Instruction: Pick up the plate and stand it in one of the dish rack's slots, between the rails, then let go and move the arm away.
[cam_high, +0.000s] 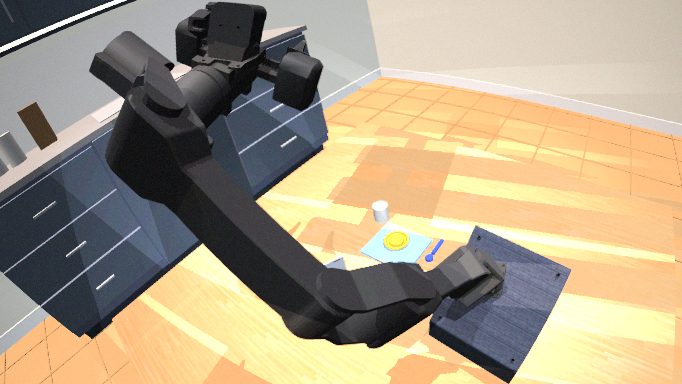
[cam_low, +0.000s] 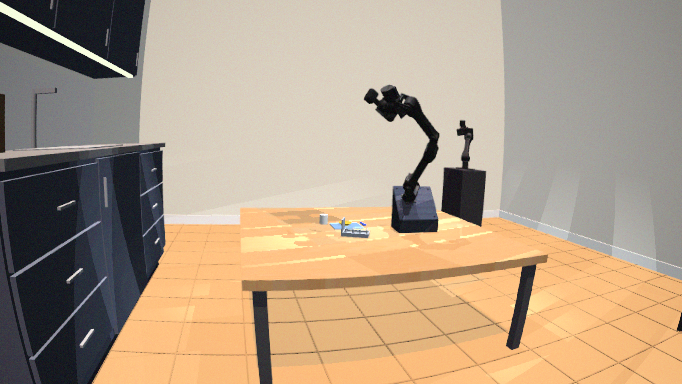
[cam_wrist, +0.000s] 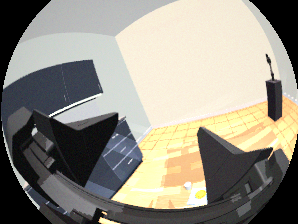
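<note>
My gripper tip is 60 cm above the yellow plate, 22 cm to the left of it and 1 cm short of it. The rest, counted from my gripper tip: grey dish rack: 60 cm below, 4 cm ahead, 2 cm to the right; blue spoon: 61 cm below, 23 cm to the right, 9 cm behind; light blue mat: 62 cm below, 21 cm to the right, 1 cm ahead.
</note>
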